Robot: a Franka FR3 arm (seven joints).
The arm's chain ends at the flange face. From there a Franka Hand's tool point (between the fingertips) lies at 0.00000 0.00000 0.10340 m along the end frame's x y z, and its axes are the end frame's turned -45 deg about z.
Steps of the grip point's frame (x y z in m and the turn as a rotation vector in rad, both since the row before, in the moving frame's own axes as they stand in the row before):
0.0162, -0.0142, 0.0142, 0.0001, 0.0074, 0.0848
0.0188, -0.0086, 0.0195, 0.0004, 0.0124, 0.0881
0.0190, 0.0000, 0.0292, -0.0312, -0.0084, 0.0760
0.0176, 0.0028, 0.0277, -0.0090, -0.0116, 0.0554
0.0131, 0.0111, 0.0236, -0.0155, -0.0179, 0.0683
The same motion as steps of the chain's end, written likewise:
0.0009, -0.0210, 0.0142, 0.0053, 0.0052, 0.0848
0.0063, -0.0185, 0.0195, 0.0091, 0.0085, 0.0881
0.0119, -0.0164, 0.0293, -0.0280, 0.0161, 0.0760
0.0147, -0.0120, 0.0277, -0.0146, -0.0018, 0.0554
0.0174, -0.0038, 0.0236, -0.0236, -0.0017, 0.0683

